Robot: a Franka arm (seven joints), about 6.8 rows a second.
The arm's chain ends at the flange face. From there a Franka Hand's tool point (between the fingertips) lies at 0.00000 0.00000 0.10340 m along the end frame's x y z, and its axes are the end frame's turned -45 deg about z.
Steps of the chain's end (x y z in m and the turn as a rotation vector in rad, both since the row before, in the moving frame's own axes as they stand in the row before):
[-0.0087 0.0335 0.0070 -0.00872 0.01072 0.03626]
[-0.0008 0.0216 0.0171 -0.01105 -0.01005 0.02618]
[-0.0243 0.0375 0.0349 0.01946 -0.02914 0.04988]
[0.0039 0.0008 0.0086 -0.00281 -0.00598 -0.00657]
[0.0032 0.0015 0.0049 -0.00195 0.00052 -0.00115]
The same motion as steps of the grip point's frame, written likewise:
[-0.0297 0.0190 0.0070 -0.01375 0.00141 0.03626]
[-0.0174 0.0148 0.0171 -0.00071 -0.01492 0.02618]
[-0.0443 0.0058 0.0348 0.03437 -0.00684 0.04988]
[0.0015 0.0031 0.0086 0.00224 -0.00622 -0.00657]
[0.0011 0.0035 0.0049 -0.00175 -0.00101 -0.00115]

